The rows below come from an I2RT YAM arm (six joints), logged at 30 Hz.
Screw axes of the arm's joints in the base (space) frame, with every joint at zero. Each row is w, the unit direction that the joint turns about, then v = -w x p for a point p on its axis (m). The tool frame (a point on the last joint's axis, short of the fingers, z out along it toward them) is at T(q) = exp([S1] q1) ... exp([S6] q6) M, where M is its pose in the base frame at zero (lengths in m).
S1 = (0, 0, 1, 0, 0, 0)
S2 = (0, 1, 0, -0.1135, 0, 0.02)
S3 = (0, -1, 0, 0.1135, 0, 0.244)
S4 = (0, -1, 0, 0.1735, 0, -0.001)
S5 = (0, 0, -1, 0, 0.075, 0)
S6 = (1, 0, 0, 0, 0.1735, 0)
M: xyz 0.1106 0 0.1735 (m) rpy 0 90 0 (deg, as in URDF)
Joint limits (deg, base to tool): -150..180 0..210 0..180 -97..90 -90..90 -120..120
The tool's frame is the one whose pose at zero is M.
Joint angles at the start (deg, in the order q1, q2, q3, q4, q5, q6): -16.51, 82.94, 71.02, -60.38, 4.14, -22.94
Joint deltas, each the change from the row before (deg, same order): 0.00, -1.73, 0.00, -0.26, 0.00, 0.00; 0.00, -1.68, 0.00, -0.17, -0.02, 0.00; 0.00, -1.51, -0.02, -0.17, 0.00, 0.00; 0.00, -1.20, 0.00, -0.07, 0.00, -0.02
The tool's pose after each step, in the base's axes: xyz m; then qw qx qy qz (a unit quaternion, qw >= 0). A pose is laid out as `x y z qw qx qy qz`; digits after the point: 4 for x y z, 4 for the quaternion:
0.2556 -0.0784 0.2867 0.1446 -0.0493 0.9842 -0.0897
0.2504 -0.0769 0.2937 0.1569 -0.0487 0.9819 -0.0938
0.2454 -0.0754 0.2998 0.1676 -0.0482 0.9798 -0.0976
0.2415 -0.0742 0.3047 0.1767 -0.0479 0.9779 -0.1008

